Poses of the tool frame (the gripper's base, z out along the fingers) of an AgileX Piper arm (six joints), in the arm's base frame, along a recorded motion.
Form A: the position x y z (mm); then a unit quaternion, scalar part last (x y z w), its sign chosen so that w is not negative.
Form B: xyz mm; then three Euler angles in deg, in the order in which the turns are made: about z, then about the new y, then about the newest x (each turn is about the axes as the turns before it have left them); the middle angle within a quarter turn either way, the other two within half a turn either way. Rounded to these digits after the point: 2 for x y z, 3 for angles.
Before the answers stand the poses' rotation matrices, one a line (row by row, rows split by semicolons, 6 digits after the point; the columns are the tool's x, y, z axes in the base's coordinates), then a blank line. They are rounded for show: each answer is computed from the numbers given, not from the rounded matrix.
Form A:
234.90 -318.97 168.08 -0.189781 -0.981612 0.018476 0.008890
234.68 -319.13 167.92 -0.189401 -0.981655 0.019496 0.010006
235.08 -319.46 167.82 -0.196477 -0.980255 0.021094 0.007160
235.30 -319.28 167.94 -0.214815 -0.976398 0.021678 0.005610
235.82 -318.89 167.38 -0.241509 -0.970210 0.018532 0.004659
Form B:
-0.927808 0.372254 -0.024466; 0.372911 0.927284 -0.032898; 0.010440 -0.039647 -0.999159
-0.928054 0.371463 -0.027030; 0.372243 0.927494 -0.034486; 0.012260 -0.042067 -0.999040
-0.922691 0.384893 -0.022326; 0.385497 0.921904 -0.038541; 0.005748 -0.044169 -0.999008
-0.907646 0.419247 -0.020269; 0.419733 0.906769 -0.039922; 0.001642 -0.044743 -0.998997
-0.883303 0.468457 -0.017992; 0.468802 0.882660 -0.033710; 0.000089 -0.038210 -0.999270

234.90 -318.97 168.08 158.103 -0.598 -177.728
234.68 -319.13 167.92 158.144 -0.702 -177.589
235.08 -319.46 167.82 157.325 -0.329 -177.468
235.30 -319.28 167.94 155.182 -0.094 -177.436
235.82 -318.89 167.38 152.043 -0.005 -177.810

